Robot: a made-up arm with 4 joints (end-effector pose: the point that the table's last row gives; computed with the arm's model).
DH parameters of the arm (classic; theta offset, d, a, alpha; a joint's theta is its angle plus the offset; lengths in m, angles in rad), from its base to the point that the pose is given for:
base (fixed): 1.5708 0.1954 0 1.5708
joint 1: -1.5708 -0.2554 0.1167 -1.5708
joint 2: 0 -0.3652 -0.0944 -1.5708
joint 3: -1.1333 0 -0.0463 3.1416
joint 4: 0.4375 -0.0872 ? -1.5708
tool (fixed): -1.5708 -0.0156 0 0
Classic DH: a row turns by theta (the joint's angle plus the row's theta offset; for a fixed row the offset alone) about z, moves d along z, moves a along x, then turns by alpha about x.
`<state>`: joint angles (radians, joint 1 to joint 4).
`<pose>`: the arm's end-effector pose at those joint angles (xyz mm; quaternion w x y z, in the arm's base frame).
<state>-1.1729 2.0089 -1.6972 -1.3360</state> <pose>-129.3 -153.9 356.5 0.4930 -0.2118 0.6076 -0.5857</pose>
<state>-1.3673 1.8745 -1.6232 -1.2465</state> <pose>-131.8 -105.6 390.2 0.5209 -0.2814 0.5185 -0.6170</pose>
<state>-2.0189 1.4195 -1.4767 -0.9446</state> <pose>-139.1 89.1 405.6 0.5584 -0.5134 0.1896 -0.6234</pose>
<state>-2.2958 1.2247 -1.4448 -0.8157</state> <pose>-146.8 168.8 363.1 0.5502 -0.6057 0.0622 -0.5714</pose>
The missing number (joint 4, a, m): 0.1772
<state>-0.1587 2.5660 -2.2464 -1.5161</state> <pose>-97.3 -240.8 31.3 0.2723 0.0800 0.8657 -0.4123</pose>
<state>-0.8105 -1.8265 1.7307 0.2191</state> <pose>-189.7 -374.7 314.2 0.2435 -0.5606 -0.7434 -0.2718</pose>
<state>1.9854 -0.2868 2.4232 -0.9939</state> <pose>-387.3 175.9 -259.2 0.7468 -0.6495 0.1293 -0.0609</pose>
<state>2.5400 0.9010 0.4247 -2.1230</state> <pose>-275.6 466.3 -98.7 0.9002 -0.0035 -0.3599 0.2450</pose>
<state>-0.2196 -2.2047 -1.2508 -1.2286</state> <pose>-243.3 -261.3 32.4 0.4493 -0.0445 -0.8858 0.1076</pose>
